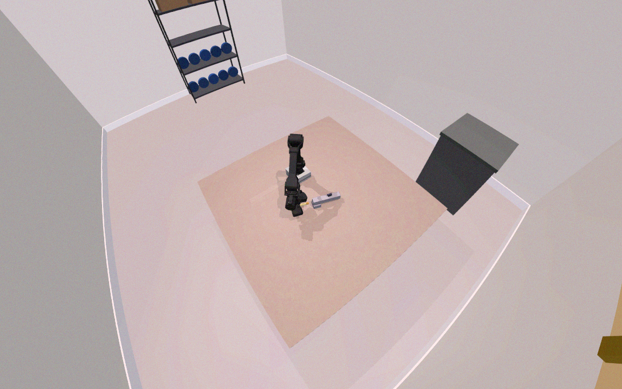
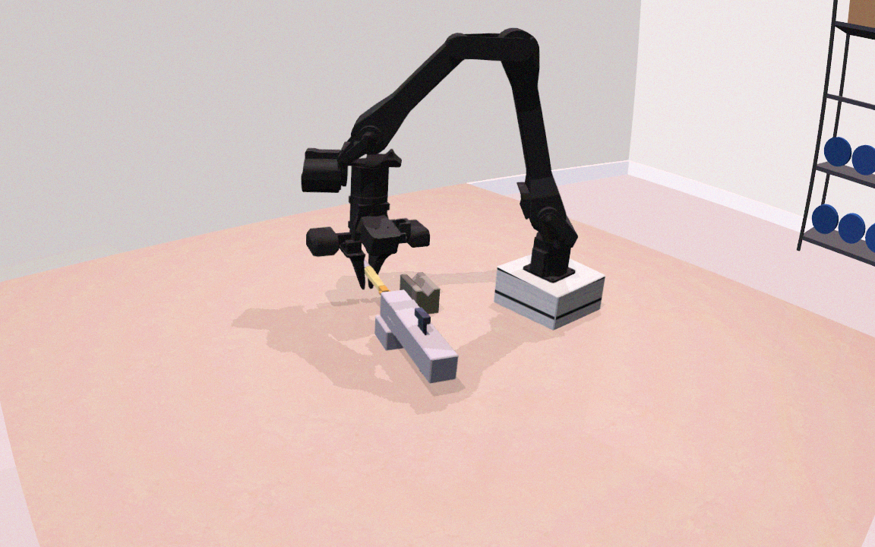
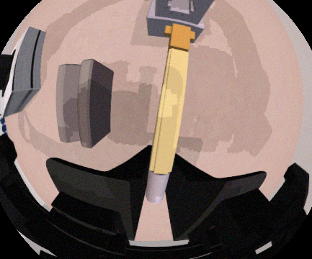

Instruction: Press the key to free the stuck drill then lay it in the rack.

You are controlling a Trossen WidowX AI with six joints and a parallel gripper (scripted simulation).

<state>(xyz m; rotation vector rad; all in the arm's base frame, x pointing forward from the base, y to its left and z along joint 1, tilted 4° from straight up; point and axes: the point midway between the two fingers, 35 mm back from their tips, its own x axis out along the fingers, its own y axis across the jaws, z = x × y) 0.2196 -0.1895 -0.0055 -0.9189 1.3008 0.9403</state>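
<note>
Now: the drill 4 cm to the left of my gripper tip, 3 cm above it and 1 cm ahead of it. Round my gripper tip: dark key 22 cm to the left, 8 cm ahead, 3 cm above; then dark rack 6 cm to the left, 6 cm behind.
</note>
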